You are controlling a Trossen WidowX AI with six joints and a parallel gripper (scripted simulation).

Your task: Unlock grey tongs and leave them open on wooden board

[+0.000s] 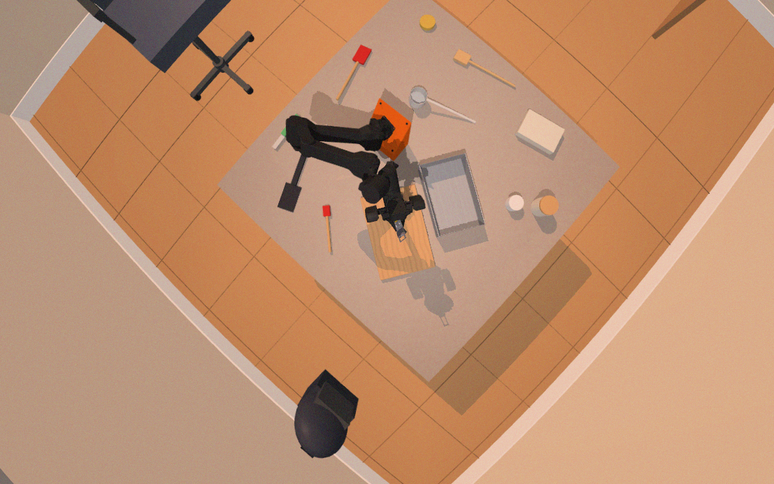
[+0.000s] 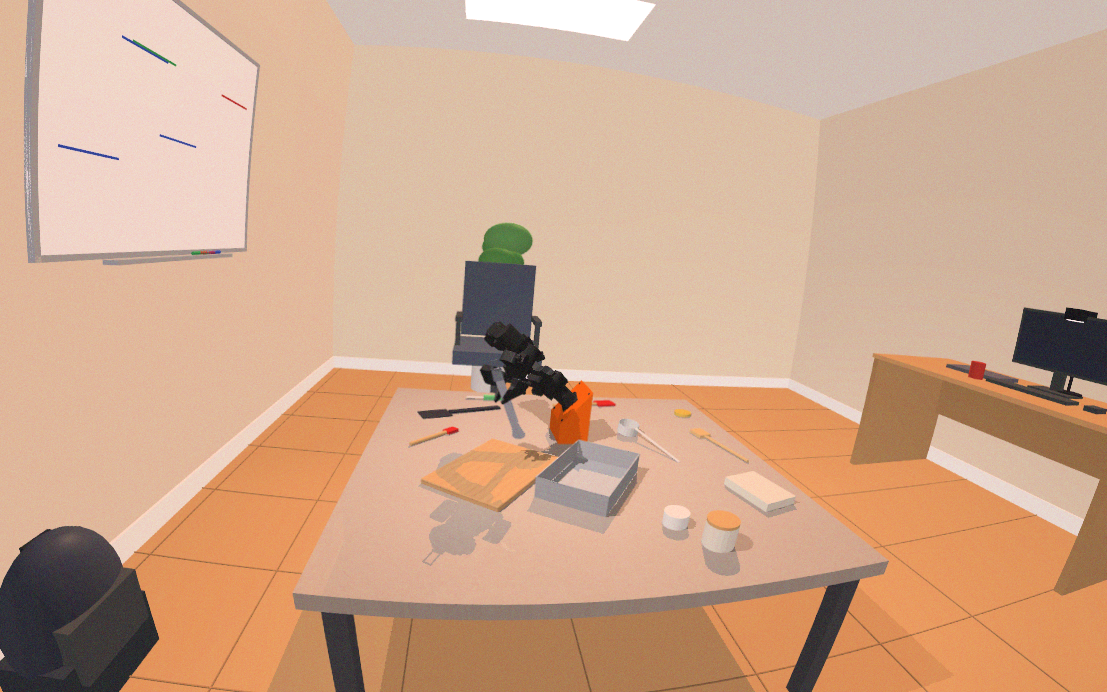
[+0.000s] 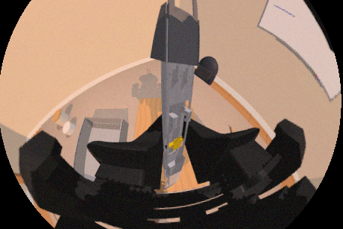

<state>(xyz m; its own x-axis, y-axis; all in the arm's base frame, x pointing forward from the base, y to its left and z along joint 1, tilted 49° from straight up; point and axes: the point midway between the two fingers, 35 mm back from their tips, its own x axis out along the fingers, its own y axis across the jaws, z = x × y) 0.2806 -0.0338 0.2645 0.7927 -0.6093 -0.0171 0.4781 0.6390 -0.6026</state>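
The wooden board lies 20 cm below my gripper tip. The rest, counted from my gripper tip: grey roasting tin (4 cm ahead, 26 cm to the left, 18 cm below); then orange-lidded jar (34 cm ahead, 53 cm to the left, 18 cm below); then black spatula (47 cm behind, 17 cm to the right, 21 cm below).
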